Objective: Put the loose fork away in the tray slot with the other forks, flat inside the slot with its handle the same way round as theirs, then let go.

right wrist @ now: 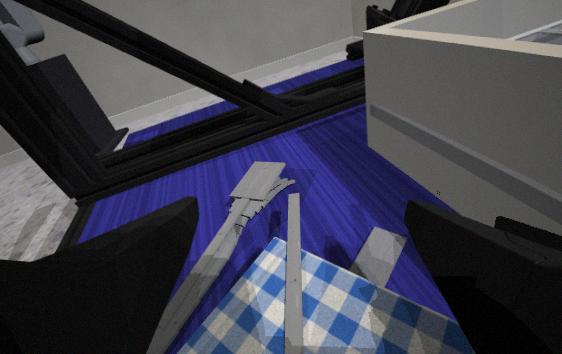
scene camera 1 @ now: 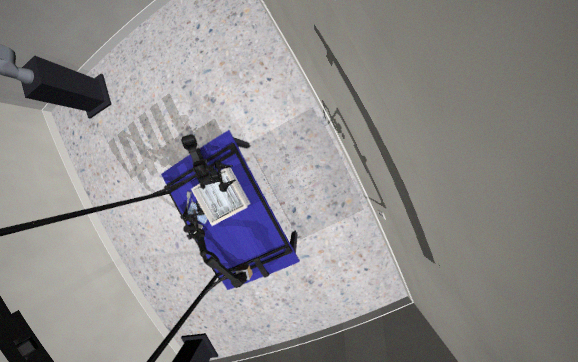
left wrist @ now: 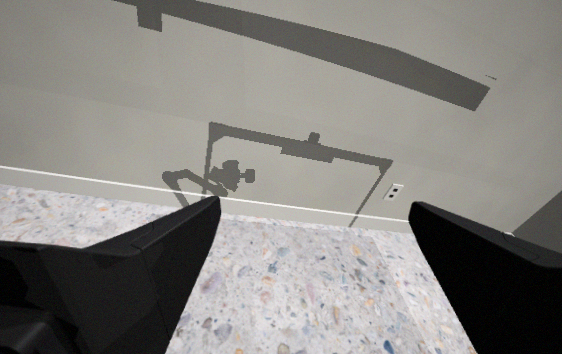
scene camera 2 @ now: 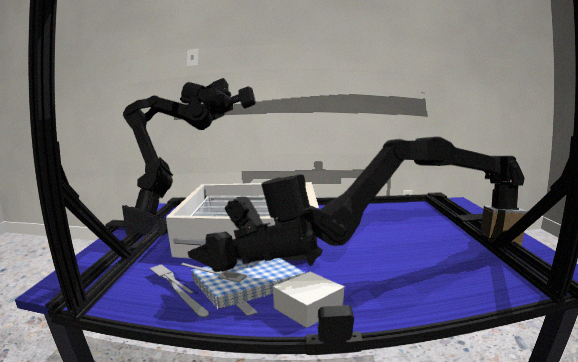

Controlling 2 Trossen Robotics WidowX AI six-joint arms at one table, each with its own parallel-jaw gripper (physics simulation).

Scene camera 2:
left gripper: 236, 109
right gripper: 201, 251
blue-checked cloth: 262, 275, touched by the right gripper
white box: 300, 298, on the table
white cutlery tray: 213, 205
